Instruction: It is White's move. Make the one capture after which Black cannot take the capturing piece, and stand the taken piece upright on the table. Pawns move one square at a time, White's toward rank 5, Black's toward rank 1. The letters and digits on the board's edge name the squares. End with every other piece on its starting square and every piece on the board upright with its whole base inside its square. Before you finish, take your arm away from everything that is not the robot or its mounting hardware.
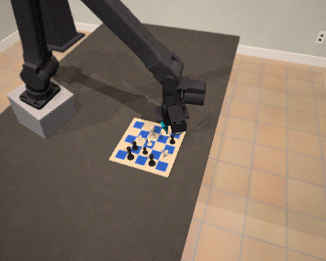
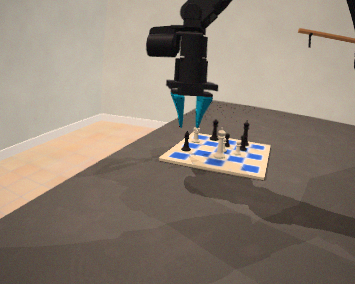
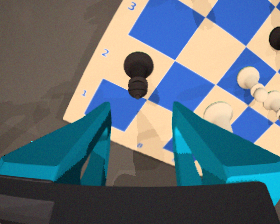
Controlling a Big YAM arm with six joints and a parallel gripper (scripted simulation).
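Right now the tall white piece is 70 mm behind my hand and 30 mm below it. Round my hand: blue-and-cream chessboard (70 mm behind, 40 mm to the right, 60 mm below); then tall black piece (110 mm behind, 120 mm to the right, 30 mm below).
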